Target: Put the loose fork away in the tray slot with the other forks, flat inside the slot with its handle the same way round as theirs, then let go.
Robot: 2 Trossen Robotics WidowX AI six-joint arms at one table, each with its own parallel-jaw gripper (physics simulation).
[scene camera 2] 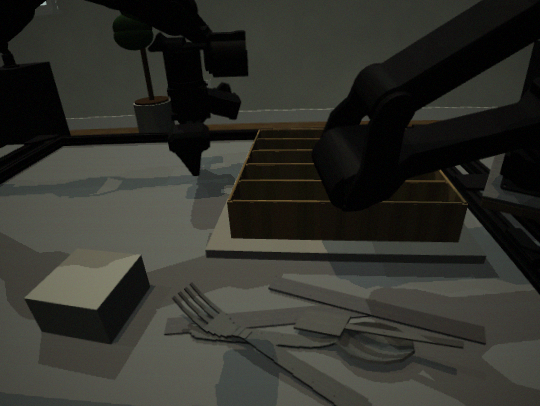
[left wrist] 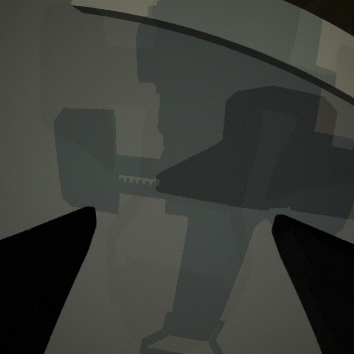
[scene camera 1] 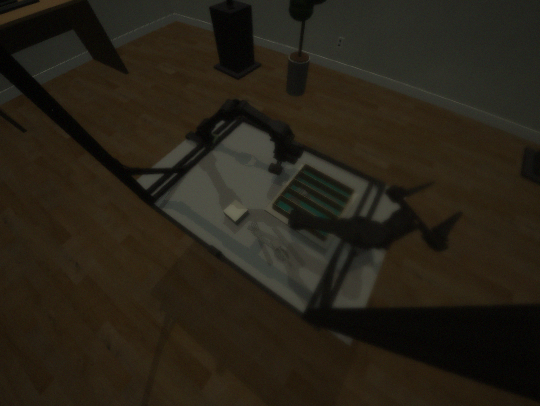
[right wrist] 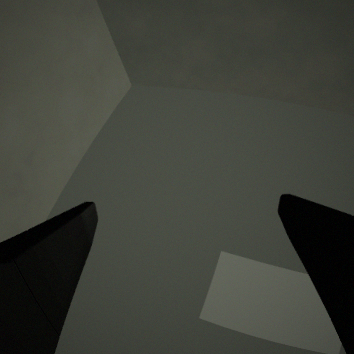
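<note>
A loose grey fork lies among other cutlery in front of the tray, its tines at the upper left and its handle running to the lower right; in scene camera 1 it blurs into the pile. The wooden tray has several long slots; the forks inside cannot be made out. My left gripper is open and empty, pointing down over the table left of the tray. My right gripper is open and empty, at the far right, turned away from the table.
A pale block lies left of the cutlery. A spoon and a flat strip lie right of the fork's head. The right arm's dark elbow hangs over the tray and hides part of it.
</note>
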